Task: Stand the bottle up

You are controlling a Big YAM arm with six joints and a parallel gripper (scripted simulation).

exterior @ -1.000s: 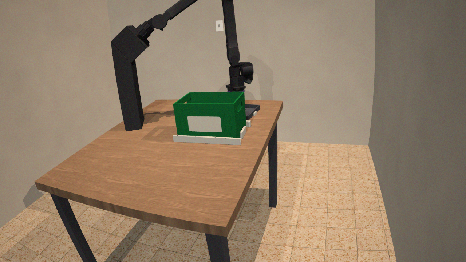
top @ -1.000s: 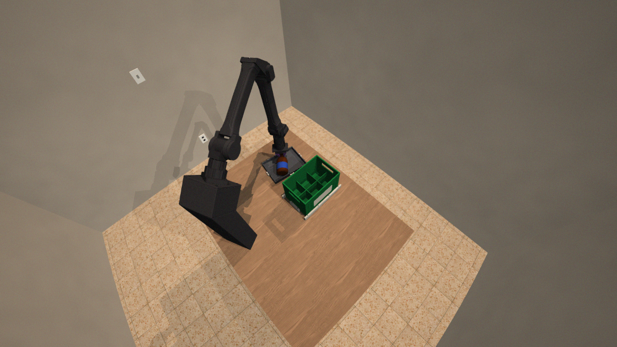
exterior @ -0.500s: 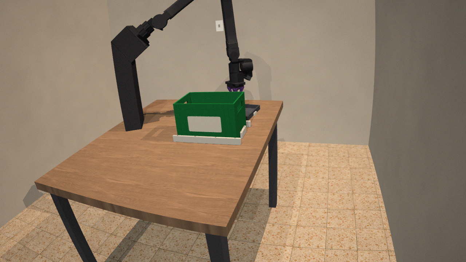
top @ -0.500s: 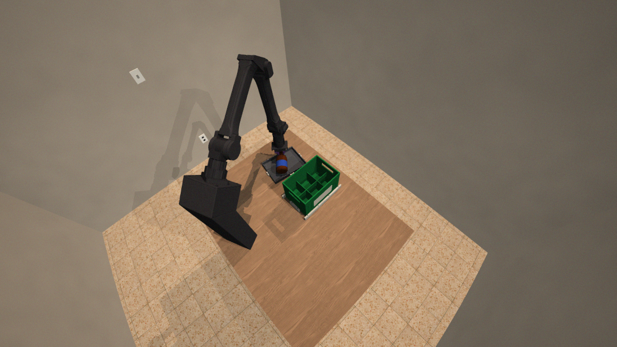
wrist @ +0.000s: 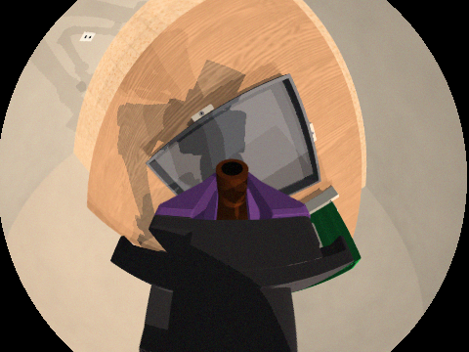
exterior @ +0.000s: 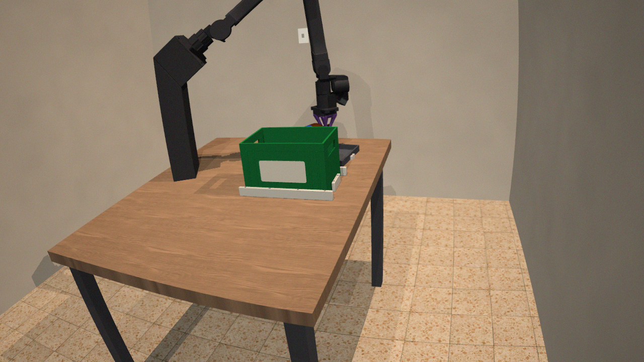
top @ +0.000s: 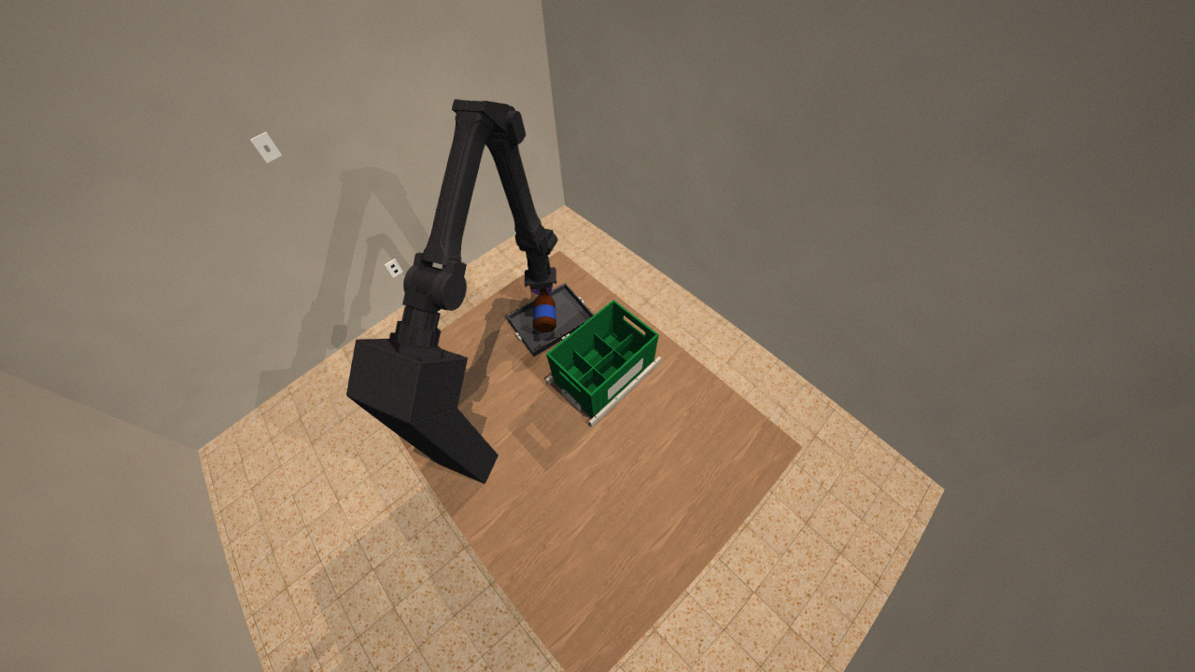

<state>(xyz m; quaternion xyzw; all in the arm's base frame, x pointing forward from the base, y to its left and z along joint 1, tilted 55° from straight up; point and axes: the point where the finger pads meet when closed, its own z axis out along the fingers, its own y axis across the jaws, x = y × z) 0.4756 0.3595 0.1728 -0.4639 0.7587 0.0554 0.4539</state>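
Right now my hand is 50 mm to the left of the brown bottle and 10 mm past it. Round my hand: green crate (300 mm to the right, 120 mm ahead, 20 mm below); then tray (90 mm below, 40 mm to the right).
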